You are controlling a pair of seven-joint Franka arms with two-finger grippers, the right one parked.
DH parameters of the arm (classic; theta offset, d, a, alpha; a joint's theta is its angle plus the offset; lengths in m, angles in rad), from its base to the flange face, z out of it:
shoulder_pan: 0 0.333 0 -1.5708
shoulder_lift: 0 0 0 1.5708
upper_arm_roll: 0 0.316 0.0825 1.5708
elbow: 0 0 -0.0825 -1.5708
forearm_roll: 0 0.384 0 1.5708
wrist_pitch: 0 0 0.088 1.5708
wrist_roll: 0 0.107 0 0
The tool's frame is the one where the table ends.
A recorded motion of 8 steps. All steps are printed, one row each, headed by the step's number.
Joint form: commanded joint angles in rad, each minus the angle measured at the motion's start. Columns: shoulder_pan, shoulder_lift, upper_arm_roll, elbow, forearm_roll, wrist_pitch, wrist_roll.
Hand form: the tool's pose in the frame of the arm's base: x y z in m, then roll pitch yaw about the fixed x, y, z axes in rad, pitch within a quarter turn. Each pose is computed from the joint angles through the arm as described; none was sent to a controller.
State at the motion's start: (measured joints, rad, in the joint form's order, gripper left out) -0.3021 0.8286 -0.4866 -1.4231 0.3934 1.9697 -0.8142
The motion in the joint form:
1: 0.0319 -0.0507 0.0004 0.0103 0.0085 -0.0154 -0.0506
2: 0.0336 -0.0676 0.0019 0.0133 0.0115 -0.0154 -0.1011
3: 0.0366 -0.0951 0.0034 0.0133 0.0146 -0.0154 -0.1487
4: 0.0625 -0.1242 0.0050 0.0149 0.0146 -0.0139 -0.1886
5: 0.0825 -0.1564 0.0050 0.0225 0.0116 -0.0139 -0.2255
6: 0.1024 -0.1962 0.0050 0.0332 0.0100 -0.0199 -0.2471
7: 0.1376 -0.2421 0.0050 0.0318 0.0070 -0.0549 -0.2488
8: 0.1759 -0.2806 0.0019 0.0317 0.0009 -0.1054 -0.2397
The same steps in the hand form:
1: 0.5753 -0.4160 0.2625 -3.0266 0.0824 0.0312
2: 0.5785 -0.4146 0.2748 -3.0277 0.0560 0.0835
3: 0.5817 -0.4124 0.2929 -3.0333 0.0226 0.1332
4: 0.5940 -0.3968 0.3130 -3.0463 -0.0103 0.2003
5: 0.6038 -0.3851 0.3379 -3.0686 -0.0449 0.2612
6: 0.6125 -0.3724 0.3691 -3.0925 -0.0835 0.3083
7: 0.6199 -0.3477 0.3962 -3.0851 -0.1034 0.3489
8: 0.6249 -0.3214 0.4177 -3.0636 -0.1059 0.3815

